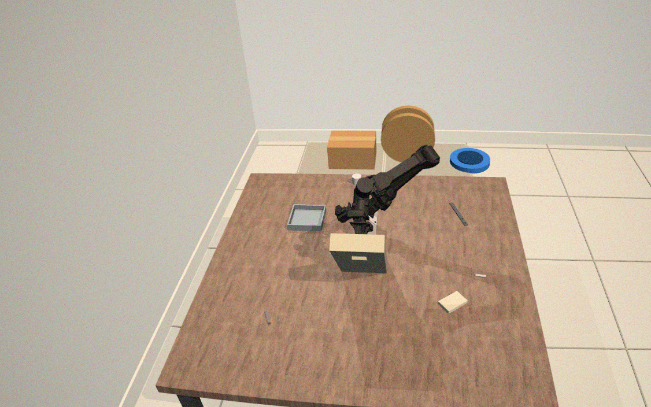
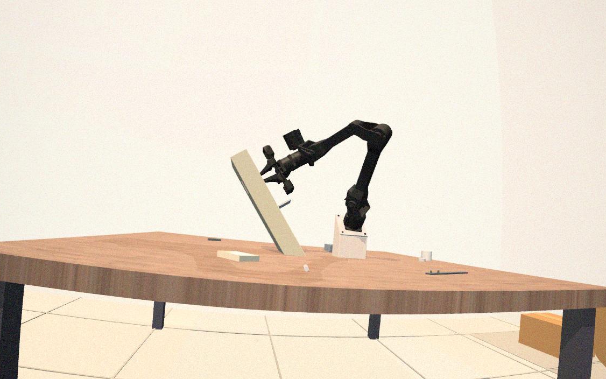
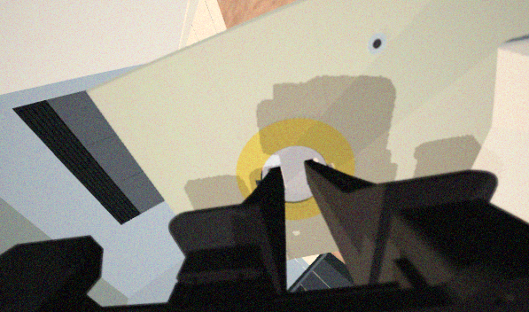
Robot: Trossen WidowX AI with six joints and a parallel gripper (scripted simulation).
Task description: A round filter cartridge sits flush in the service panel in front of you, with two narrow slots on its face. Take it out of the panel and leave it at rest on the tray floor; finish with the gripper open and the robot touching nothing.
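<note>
My gripper tip is 80 mm above the beige service panel and 40 mm past it. The rest, counted from my gripper tip: filter cartridge (10 mm below, 10 mm ahead); beige block (340 mm to the left, 240 mm below, 20 mm ahead); small white peg (450 mm to the left, 240 mm below, 130 mm behind).
</note>
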